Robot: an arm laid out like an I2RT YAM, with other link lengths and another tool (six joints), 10 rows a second.
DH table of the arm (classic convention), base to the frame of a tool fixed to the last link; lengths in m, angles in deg. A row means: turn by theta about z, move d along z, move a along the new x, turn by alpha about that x. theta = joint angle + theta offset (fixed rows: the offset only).
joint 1: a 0.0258; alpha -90; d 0.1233; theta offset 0
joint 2: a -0.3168; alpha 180; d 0; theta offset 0
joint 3: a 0.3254; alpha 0; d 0; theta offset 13.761
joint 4: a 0.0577; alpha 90; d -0.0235; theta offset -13.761
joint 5: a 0; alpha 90; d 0.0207; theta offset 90
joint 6: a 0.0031; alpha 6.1; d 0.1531; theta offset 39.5
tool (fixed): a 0; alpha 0; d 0.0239; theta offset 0
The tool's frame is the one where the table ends.
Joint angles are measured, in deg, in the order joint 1, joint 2, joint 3, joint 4, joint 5, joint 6. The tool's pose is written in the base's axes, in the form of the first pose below.
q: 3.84, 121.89, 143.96, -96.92, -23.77, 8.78
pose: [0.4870, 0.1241, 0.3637, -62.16, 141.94, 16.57]
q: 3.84, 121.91, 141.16, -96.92, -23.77, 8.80
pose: [0.4853, 0.1239, 0.3489, -62.52, 144.50, 18.08]
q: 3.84, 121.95, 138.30, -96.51, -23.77, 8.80
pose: [0.4845, 0.1239, 0.3338, -62.84, 146.74, 19.43]
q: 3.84, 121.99, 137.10, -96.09, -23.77, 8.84
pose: [0.4850, 0.1239, 0.3273, -62.89, 147.51, 19.89]
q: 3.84, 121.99, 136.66, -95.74, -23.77, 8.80
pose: [0.4858, 0.1240, 0.3251, -62.95, 147.56, 19.93]
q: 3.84, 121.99, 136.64, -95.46, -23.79, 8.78
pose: [0.4869, 0.1241, 0.3251, -62.94, 147.30, 19.81]
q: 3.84, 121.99, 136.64, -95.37, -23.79, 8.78
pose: [0.4872, 0.1241, 0.3251, -62.93, 147.22, 19.76]
